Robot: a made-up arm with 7 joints.
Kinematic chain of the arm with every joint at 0, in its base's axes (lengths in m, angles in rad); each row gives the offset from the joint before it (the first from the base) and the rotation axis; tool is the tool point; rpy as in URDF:
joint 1: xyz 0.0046 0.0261 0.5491 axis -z
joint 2: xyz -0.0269 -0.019 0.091 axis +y
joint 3: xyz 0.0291 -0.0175 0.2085 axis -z
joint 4: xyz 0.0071 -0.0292 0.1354 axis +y
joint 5: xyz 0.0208 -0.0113 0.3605 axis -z
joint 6: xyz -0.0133 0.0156 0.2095 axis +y
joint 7: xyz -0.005 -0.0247 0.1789 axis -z
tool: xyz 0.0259 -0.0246 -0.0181 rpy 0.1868 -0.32 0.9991
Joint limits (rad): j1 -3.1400..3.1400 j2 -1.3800..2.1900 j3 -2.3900..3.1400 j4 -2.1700..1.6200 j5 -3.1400..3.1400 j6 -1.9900..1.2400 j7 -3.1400..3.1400
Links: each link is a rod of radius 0.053 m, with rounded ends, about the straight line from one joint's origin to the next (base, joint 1, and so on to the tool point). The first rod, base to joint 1, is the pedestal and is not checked.
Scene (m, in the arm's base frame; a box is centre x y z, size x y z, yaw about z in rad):
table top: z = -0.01
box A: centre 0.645 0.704 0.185 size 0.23 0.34 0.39 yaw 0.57
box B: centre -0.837 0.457 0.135 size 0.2 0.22 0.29 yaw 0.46
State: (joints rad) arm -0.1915 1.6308 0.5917 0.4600 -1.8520 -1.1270 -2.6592
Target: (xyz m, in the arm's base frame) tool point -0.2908 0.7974 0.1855
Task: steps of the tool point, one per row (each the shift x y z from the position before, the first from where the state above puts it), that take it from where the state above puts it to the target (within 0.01 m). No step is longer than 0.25 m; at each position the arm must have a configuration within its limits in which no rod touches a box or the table.
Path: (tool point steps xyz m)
1: 0.0452 0.2311 0.0600
2: -0.0177 0.2372 0.0615
3: -0.0798 0.2253 0.0628
4: -0.1360 0.1968 0.0638
5: -0.1816 0.1542 0.0641
6: -0.2134 0.1012 0.0643
7: -0.0688 0.0254 -0.1630
8: -0.1043 -0.0016 -0.1528
9: -0.1329 -0.0316 -0.1301
10: -0.1512 -0.0609 -0.0964
11: -0.1579 -0.0858 -0.0543

